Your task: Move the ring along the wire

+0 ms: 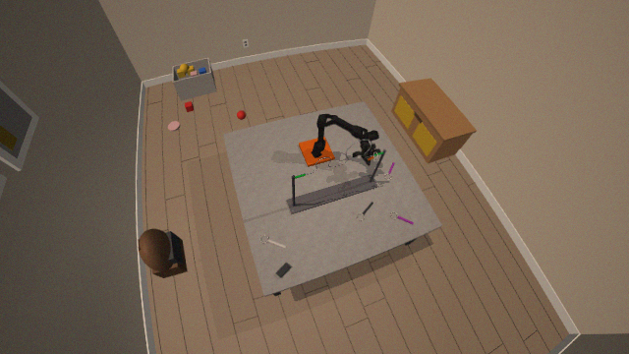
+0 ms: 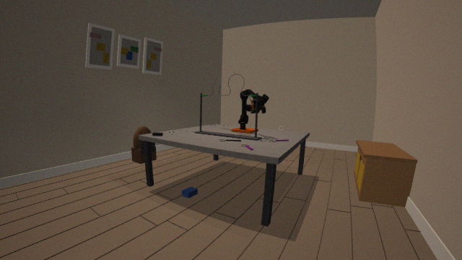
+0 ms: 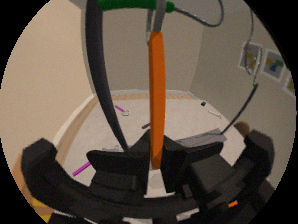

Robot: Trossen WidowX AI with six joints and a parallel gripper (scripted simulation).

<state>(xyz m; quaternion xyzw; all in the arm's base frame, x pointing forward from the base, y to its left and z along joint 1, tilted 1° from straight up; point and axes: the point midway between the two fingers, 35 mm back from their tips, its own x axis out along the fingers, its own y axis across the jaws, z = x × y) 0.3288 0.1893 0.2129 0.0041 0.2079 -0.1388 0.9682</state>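
My gripper tip is now 9 cm below the ring with orange handle. The rest, counted from my gripper tip: dark block (78 cm to the right, 29 cm ahead, 21 cm below).
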